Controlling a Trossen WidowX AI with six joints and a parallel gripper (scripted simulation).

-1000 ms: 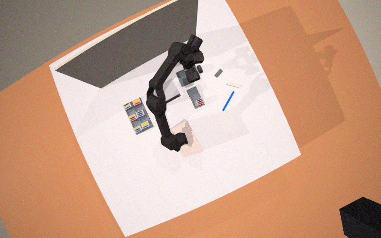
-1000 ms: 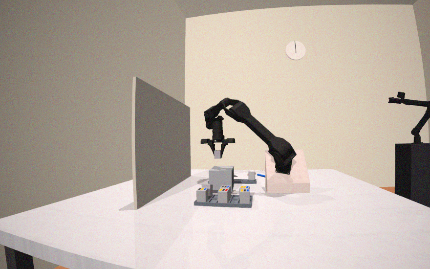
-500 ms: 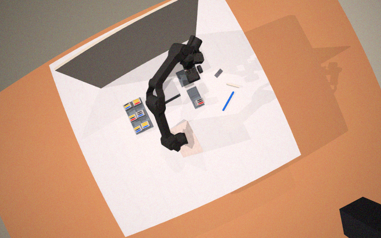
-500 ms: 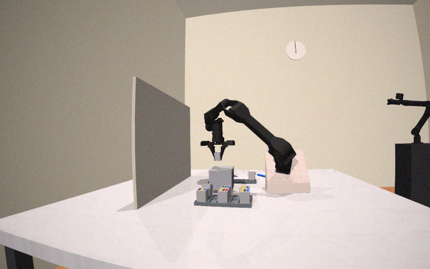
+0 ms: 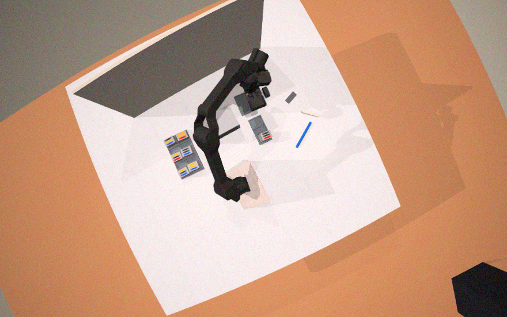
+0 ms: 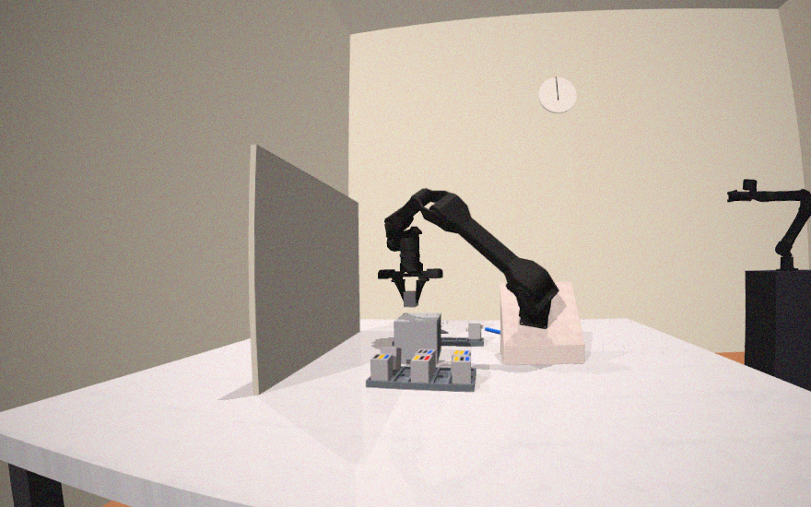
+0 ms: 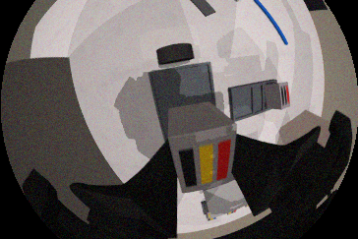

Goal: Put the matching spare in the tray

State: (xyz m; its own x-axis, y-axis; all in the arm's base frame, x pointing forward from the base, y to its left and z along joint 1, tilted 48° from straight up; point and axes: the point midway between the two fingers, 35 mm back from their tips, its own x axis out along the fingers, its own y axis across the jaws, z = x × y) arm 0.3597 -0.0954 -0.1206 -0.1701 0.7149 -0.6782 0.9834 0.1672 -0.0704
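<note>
Now: gripper tip 110 mm above the dark grey tray and 10 mm past it. From my gripper tip the other things lie so: blue pen (240 mm behind, 180 mm to the right, 110 mm below); tall partition (220 mm to the left, 170 mm ahead, 110 mm above); mounted unit (180 mm to the left, 80 mm behind, 60 mm below).
</note>
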